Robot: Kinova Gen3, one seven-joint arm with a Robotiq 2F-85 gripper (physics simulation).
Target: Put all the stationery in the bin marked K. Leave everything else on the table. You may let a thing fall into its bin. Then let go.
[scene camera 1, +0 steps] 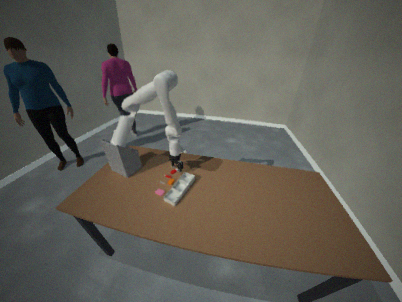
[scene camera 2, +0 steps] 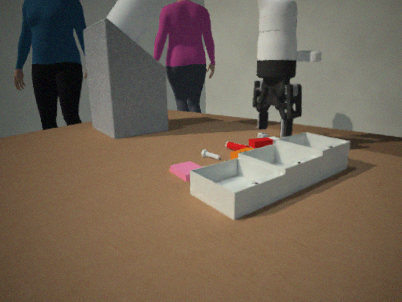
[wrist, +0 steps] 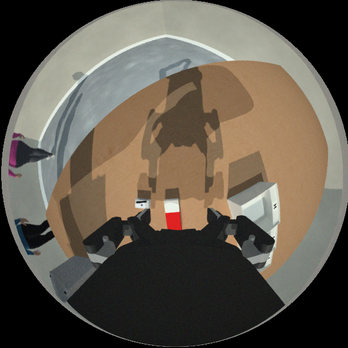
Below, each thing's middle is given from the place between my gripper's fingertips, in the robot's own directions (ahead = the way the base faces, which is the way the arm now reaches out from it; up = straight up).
The white three-compartment tray (scene camera 2: 259, 177) lies 70 mm ahead of my hand and 180 mm to the right of it.
